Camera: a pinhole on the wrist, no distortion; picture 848 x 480 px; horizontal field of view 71.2 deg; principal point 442.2 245.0 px. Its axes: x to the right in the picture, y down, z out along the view. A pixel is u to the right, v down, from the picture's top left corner.
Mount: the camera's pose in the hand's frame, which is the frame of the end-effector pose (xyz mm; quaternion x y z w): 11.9 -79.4 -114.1 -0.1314 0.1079 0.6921 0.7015
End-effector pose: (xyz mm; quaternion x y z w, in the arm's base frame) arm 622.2 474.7 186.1 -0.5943 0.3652 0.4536 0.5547
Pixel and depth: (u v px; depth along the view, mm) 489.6 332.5 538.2
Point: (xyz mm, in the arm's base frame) 412.5 824.6 228.4
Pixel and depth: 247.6 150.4 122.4
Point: 700.6 500.8 186.2
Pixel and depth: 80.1 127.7 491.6
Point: 777.0 952.7 180.0
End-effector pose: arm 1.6 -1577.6 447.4 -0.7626 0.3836 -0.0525 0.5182
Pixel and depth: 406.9 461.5 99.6
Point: 0.2 -1565.9 507.9
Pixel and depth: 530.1 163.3 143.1
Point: 34.1 -1582.5 441.8
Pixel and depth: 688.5 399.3 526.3
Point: -110.3 -1313.1 99.7
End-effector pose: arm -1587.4 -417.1 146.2 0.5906 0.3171 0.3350 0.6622
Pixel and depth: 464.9 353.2 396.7
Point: -1428.1 -614.6 241.0
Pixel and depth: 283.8 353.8 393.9
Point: -1390.7 -646.6 130.9
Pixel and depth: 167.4 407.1 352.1
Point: -1416.7 -659.5 61.3
